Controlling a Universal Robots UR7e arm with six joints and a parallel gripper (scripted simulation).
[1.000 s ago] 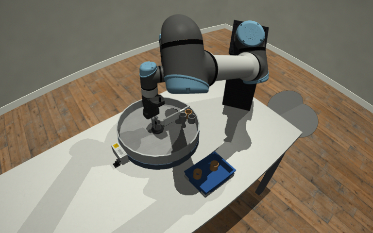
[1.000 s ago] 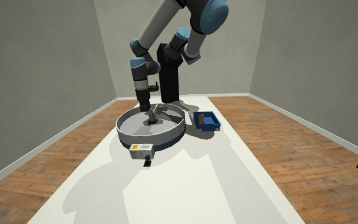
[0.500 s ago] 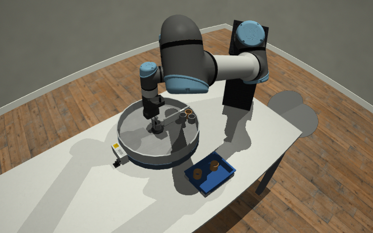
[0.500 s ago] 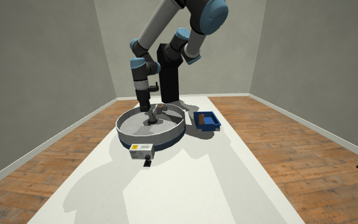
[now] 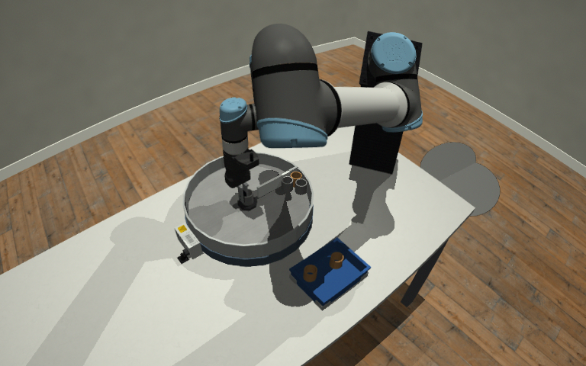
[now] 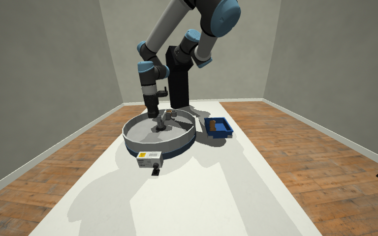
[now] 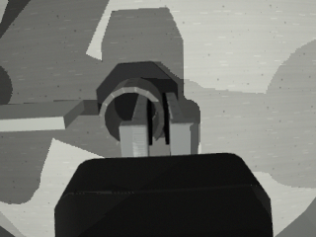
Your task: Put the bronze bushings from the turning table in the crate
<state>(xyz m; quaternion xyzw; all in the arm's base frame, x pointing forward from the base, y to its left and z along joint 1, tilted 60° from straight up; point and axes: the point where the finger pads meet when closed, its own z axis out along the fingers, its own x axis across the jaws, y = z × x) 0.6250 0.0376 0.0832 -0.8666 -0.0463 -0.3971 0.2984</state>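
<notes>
My gripper is now 50 mm above the round turning table, 10 mm to the left of it and 10 mm past it. Also, from my hand: blue crate 300 mm to the left, 200 mm behind, 70 mm below.
</notes>
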